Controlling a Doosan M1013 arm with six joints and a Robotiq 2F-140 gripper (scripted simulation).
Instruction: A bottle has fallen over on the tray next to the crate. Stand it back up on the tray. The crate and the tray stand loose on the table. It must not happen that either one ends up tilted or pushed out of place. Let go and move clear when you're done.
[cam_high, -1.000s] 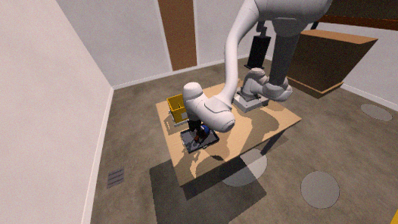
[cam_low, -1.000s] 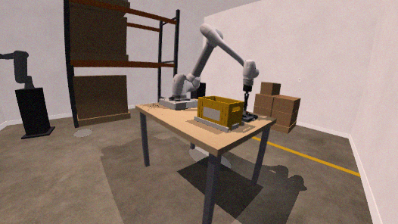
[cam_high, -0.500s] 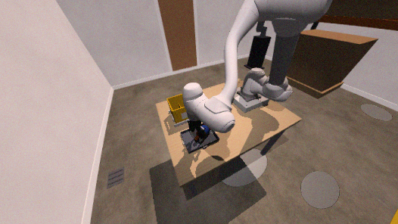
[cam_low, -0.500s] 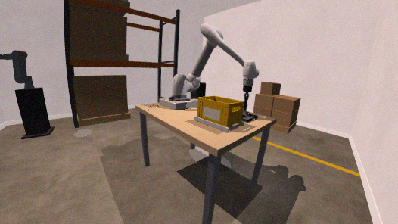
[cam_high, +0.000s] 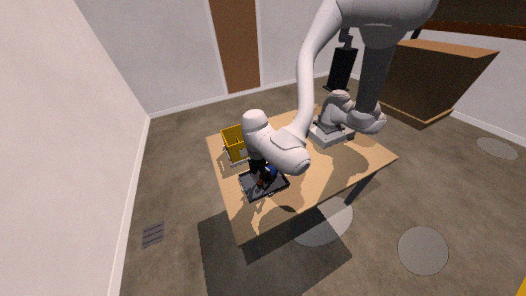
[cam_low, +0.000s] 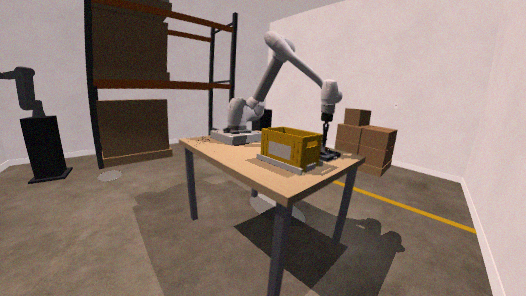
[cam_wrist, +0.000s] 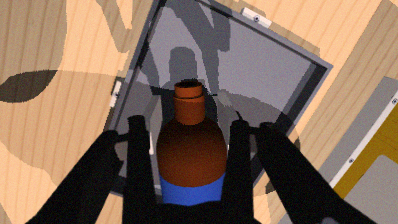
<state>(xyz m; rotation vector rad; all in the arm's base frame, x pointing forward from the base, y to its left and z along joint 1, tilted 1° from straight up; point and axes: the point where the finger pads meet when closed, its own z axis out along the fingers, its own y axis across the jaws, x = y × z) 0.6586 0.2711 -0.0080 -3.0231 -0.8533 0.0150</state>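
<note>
The brown bottle lies 40 mm behind my hand, 30 mm to the right of it and 20 mm below it. From my hand the other things lie so: yellow crate (320 mm to the right, 20 mm above); then dark grey tray (20 mm behind, 30 mm to the right, 50 mm below).
</note>
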